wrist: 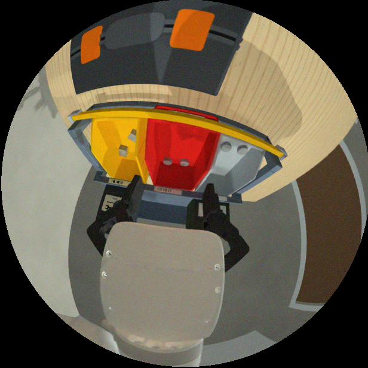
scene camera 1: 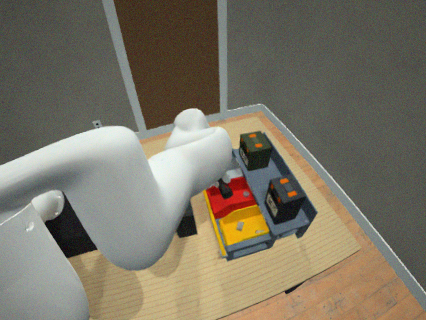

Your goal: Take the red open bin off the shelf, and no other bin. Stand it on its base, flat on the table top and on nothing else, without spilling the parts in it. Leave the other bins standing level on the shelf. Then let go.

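Where they show: gripper, fingertip midpoint: [scene camera 1: 223, 185]; arm's base, link origin: [scene camera 1: 44, 199].
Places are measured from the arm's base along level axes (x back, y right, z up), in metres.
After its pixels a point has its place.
The red open bin [scene camera 1: 231, 202] @(x -0.569, y 0.049, z -0.222 m) [wrist: 177, 142] sits on the shelf [scene camera 1: 260, 181] @(x -0.671, y 0.058, z -0.136 m) [wrist: 162, 203], between a yellow bin [scene camera 1: 245, 227] @(x -0.577, y 0.157, z -0.229 m) [wrist: 116, 145] and a light grey bin [wrist: 232, 162]. In the wrist view two small round grey parts lie in the red bin. My gripper [scene camera 1: 225, 190] @(x -0.537, y 0.049, z -0.107 m) [wrist: 173, 185] is open, with nothing between its fingers. In the wrist view one fingertip shows near the border of the yellow and red bins and the other near the border of the red and grey bins. In the scene view the arm hides part of the gripper and the grey bin.
A yellow rail [scene camera 1: 214, 225] @(x -0.473, y 0.139, z -0.173 m) [wrist: 175, 116] runs along the front of the bins. A dark green case [scene camera 1: 255, 150] @(x -0.670, y 0.000, z -0.041 m) and a black case [scene camera 1: 283, 200] @(x -0.638, y 0.217, z -0.016 m) stand on the upper shelf. A large dark box [wrist: 145, 55] with orange latches stands in front of the shelf in the wrist view.
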